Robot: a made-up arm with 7 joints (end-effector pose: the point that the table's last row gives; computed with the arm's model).
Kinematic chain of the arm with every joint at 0, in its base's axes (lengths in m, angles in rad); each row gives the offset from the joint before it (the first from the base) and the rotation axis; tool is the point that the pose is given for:
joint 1: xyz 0 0.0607 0 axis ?
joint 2: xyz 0 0.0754 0 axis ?
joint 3: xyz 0 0 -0.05 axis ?
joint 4: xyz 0 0 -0.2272 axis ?
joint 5: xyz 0 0 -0.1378 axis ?
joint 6: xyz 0 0 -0.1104 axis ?
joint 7: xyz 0 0 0 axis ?
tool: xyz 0 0 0
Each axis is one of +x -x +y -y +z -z.
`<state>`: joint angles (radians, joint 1 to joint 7).
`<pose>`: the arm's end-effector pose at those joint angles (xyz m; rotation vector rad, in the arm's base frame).
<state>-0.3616 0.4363 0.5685 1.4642 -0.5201 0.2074 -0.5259</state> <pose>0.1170 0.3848 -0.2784 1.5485 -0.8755 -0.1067</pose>
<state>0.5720 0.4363 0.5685 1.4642 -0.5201 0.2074 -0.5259</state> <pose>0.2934 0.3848 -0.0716 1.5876 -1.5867 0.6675</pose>
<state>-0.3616 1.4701 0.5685 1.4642 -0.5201 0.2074 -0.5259</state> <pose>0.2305 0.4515 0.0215 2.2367 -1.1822 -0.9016</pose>
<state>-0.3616 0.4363 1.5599 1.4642 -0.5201 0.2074 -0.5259</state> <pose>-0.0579 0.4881 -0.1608 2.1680 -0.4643 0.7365</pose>
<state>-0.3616 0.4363 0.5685 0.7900 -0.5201 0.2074 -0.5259</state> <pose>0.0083 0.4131 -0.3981 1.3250 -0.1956 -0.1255</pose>
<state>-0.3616 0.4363 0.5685 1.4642 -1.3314 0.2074 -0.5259</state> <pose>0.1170 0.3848 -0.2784 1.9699 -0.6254 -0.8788</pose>
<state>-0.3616 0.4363 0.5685 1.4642 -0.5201 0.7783 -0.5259</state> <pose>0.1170 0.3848 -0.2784 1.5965 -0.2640 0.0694</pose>
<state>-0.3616 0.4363 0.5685 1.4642 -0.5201 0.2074 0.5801</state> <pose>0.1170 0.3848 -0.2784 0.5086 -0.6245 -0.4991</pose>
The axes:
joint 1: -y
joint 2: +x
joint 3: +z
joint 4: -y
joint 5: +z
joint 6: +y
joint 7: -x

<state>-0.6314 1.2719 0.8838 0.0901 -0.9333 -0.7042 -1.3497</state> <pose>-0.0700 0.6423 -0.1197 2.2398 -0.7534 -0.7897</pose>
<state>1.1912 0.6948 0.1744 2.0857 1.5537 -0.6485 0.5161</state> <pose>0.1671 0.2641 0.1624 0.8470 2.0962 0.5015</pose>
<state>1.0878 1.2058 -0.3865 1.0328 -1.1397 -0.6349 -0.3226</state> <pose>0.2860 0.4852 0.0729 2.0105 -1.2611 -1.6251</pose>
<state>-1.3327 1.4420 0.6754 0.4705 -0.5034 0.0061 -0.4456</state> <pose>0.0263 0.6394 -0.0840 1.6154 0.2997 -1.3241</pose>
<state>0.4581 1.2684 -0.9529 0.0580 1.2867 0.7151 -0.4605</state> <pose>0.0816 0.6338 -0.1466 1.2785 0.2030 0.9046</pose>
